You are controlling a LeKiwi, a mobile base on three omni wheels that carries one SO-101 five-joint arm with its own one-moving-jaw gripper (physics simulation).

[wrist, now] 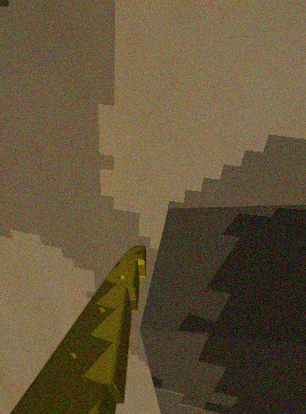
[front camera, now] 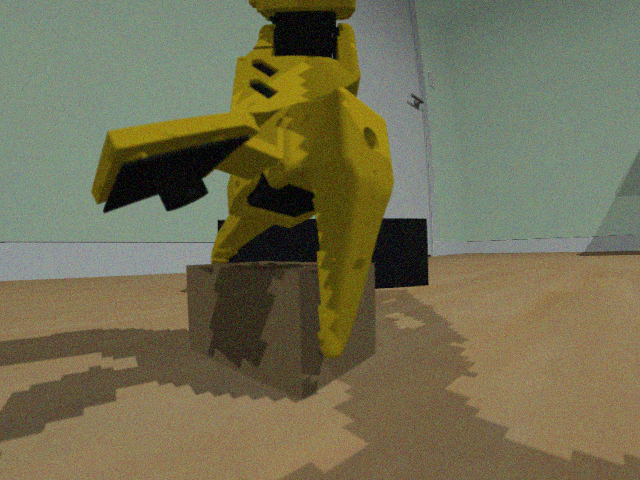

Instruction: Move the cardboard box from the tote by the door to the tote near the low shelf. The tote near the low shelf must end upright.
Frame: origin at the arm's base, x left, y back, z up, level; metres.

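Seen in the pictures: hand, its tool point: [wrist: 145, 259] [front camera: 327, 344].
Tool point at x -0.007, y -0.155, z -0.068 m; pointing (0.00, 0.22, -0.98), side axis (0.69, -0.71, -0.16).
A point is followed by its place in that frame.
The brown cardboard box [front camera: 281, 335] @[z -0.065, x 0.011, y -0.159 m] [wrist: 190, 270] @[z -0.055, x 0.011, y -0.158 m] stands upright on the floor, in the middle of the front view and at the right of the wrist view. My gripper [front camera: 273, 310] @[z -0.068, x -0.007, y -0.155 m] is open and lowered over the box. One jaw is in front of the box's right face; the other reaches down behind its top left edge, and its tip is hidden. In the wrist view one notched jaw [wrist: 112, 330] @[z -0.041, x -0.005, y -0.151 m] shows, left of the box with a narrow gap. A black tote [front camera: 403, 253] @[z -0.041, x -0.133, y -0.452 m] stands upright behind the box, partly hidden by the gripper. The low shelf does not show.
A pale door [front camera: 387, 67] @[z 0.960, x -0.434, y -1.446 m] with a handle [front camera: 415, 101] @[z 0.840, x -0.636, y -1.594 m] is in the green wall [front camera: 516, 129] @[z 0.735, x -1.382, y -1.671 m] behind the tote. A white skirting board [front camera: 93, 258] @[z -0.043, x 0.544, y -0.684 m] runs along the wall's foot. Shadows of the arm lie across the wooden floor [front camera: 542, 351] @[z -0.089, x -0.122, y -0.177 m].
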